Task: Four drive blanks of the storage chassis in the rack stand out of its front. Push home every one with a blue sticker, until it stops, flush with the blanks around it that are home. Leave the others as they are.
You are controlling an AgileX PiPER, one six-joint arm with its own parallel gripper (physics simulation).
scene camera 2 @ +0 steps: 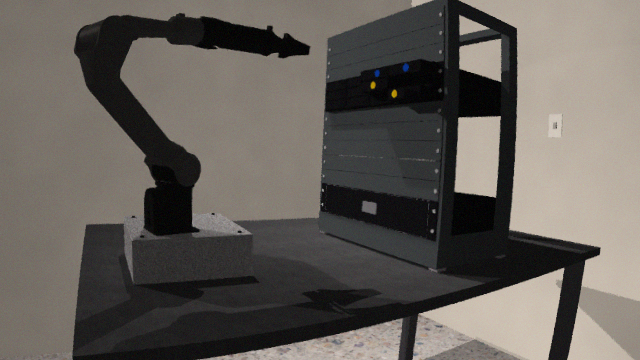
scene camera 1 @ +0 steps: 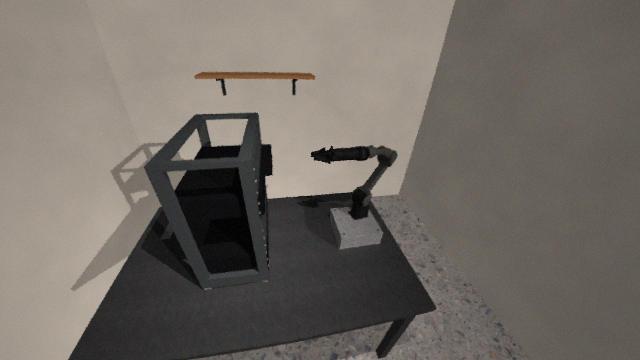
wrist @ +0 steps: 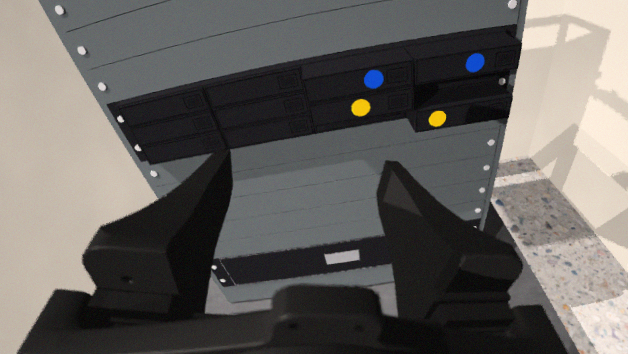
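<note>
The black storage chassis sits in the grey rack, with blanks in four columns of three. In the wrist view two blanks with blue stickers stand out in the top row: one in the third column (wrist: 340, 84) (scene camera 2: 369, 75), one in the rightmost column (wrist: 440, 67) (scene camera 2: 417, 68). A yellow-stickered blank (wrist: 334, 114) is below the first, in the middle row. Another yellow-stickered blank (wrist: 457, 116) (scene camera 2: 407, 94) is in the bottom row at the right. My gripper (wrist: 307, 173) (scene camera 2: 309, 50) (scene camera 1: 312, 155) is open and empty, in the air in front of the rack, touching none of them.
The grey rack (scene camera 1: 250, 200) (scene camera 2: 447, 150) stands on the dark table (scene camera 1: 310, 295) (scene camera 2: 280, 305). Smooth grey panels lie above and below the chassis. A black unit (wrist: 300, 265) (scene camera 2: 395, 217) with a pale label is low in the rack. A wooden shelf (scene camera 1: 255, 76) hangs on the wall.
</note>
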